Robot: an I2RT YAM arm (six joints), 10 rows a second.
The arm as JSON. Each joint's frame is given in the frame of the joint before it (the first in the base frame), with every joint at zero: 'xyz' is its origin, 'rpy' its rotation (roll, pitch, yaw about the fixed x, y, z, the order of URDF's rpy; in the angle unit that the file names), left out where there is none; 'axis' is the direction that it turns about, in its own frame. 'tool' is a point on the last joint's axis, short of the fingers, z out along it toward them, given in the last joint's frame.
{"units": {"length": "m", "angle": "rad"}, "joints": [
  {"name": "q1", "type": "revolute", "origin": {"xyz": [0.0, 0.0, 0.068], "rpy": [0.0, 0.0, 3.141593]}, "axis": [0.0, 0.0, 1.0]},
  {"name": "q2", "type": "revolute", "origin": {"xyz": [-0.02, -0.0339, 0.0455], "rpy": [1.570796, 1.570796, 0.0]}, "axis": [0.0, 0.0, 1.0]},
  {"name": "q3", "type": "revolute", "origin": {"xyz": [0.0, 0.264, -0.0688], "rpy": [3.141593, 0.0, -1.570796]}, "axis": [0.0, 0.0, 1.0]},
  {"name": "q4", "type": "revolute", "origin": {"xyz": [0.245, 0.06, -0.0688], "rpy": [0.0, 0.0, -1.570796]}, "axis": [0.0, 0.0, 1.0]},
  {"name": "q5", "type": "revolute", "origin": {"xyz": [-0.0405, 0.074, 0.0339], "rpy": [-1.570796, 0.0, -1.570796]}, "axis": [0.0, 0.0, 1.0]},
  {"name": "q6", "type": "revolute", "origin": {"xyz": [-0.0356, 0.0, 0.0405], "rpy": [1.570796, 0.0, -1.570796]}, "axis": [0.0, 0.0, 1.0]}
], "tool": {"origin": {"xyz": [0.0, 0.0, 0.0], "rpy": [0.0, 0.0, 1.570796]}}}
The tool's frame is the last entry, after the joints.
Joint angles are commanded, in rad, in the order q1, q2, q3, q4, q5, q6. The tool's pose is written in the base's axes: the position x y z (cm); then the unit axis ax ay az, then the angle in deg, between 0 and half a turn. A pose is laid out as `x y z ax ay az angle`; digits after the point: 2 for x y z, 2 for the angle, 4 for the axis.
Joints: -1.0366, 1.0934, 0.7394, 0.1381, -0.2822, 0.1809
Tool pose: 13.84 -21.44 29.62 0.4655 0.8624 -0.1991 104.81
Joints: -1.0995, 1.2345, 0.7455, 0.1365, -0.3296, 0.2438
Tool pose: 13.67 -24.28 26.34 0.5230 0.8414 -0.1360 110.59
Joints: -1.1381, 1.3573, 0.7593, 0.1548, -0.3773, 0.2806
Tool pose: 13.65 -26.42 23.72 0.5535 0.8281 -0.0882 114.18
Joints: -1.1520, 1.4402, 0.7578, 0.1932, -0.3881, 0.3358
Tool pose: 13.76 -27.59 21.70 0.5853 0.8088 -0.0574 116.09
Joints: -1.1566, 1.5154, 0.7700, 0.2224, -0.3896, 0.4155
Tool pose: 14.07 -28.64 20.16 0.6228 0.7820 -0.0251 117.58
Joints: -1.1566, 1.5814, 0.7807, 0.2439, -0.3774, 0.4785
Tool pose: 14.38 -29.44 18.68 0.6532 0.7571 -0.0046 119.43
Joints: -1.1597, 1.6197, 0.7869, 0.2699, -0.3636, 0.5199
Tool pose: 14.46 -30.01 17.91 0.6734 0.7393 0.0011 119.92
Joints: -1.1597, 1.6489, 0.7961, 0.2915, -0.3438, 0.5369
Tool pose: 14.61 -30.50 17.44 0.6836 0.7299 -0.0040 120.08
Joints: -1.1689, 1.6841, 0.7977, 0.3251, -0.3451, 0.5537
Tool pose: 14.50 -31.03 16.67 0.6928 0.7212 -0.0012 120.06
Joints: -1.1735, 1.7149, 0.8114, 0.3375, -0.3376, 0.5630
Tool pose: 14.53 -31.58 16.18 0.6996 0.7145 -0.0026 120.40
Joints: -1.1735, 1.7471, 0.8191, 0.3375, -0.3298, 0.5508
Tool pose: 14.63 -31.89 15.33 0.6987 0.7154 -0.0050 121.79
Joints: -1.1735, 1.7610, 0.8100, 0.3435, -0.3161, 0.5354
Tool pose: 14.55 -31.81 14.66 0.6970 0.7169 -0.0126 122.87
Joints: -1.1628, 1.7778, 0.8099, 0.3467, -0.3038, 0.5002
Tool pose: 14.88 -31.74 14.12 0.6836 0.7295 -0.0224 123.79
